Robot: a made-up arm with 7 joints.
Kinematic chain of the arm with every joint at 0, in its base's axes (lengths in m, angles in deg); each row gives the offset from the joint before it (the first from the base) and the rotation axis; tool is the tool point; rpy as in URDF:
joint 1: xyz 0 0 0.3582 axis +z
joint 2: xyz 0 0 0 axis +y
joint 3: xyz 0 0 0.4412 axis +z
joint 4: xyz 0.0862 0 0 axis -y
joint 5: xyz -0.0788 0 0.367 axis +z
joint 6: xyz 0 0 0 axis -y
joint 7: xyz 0.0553 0 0 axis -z
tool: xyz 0 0 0 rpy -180 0 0
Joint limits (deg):
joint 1: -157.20..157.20
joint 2: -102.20..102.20
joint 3: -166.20..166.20
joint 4: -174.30..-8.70
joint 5: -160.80..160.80
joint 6: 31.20..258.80
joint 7: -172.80..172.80
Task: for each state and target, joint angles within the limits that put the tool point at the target. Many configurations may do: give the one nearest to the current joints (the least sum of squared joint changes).
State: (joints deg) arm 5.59 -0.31 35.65 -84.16 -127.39 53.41 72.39
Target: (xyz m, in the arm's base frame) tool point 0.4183 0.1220 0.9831
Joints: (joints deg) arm -5.61 -4.70 22.92 -83.01 -126.79 51.79 72.39
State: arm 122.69 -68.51 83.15 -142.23 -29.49 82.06 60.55
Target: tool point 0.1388 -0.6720 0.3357
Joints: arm 149.09 -80.17 101.43 -98.75 -29.53 88.54 60.55
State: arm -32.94 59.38 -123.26 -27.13 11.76 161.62 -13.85
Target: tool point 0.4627 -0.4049 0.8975
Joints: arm -41.02 49.82 -123.08 -8.70 12.50 186.62 -13.85
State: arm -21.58 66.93 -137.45 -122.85 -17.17 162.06 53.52
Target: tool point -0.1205 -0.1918 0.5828
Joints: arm -27.74 60.34 -135.20 -165.97 -18.94 158.15 53.52
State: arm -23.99 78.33 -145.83 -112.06 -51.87 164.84 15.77
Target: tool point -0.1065 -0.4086 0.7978
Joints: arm -44.51 65.56 -135.52 -115.88 -52.46 162.37 15.77
